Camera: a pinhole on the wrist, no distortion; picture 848 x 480 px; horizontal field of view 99.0 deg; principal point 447.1 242.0 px. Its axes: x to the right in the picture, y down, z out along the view. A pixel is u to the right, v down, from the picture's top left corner.
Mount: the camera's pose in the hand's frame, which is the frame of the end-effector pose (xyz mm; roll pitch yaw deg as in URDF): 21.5 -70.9 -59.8 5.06 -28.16 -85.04
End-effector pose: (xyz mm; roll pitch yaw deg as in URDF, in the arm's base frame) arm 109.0 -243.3 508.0 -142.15 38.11 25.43
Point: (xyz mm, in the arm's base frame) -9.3 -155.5 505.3
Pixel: 628.5 106.5
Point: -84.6 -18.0 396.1
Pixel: 747.4 247.1
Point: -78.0 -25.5 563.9
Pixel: outside the picture
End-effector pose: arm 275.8 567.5 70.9 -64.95 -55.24 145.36
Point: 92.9 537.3 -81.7
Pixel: 89.5 204.2
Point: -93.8 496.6 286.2
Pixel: outside the picture
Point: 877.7 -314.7 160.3
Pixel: outside the picture
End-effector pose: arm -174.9 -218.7 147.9 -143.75 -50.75 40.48
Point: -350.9 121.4 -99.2
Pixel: 724.6 115.5
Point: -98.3 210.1 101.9
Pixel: 642.5 420.3
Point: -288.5 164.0 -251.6
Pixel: 619.2 120.7
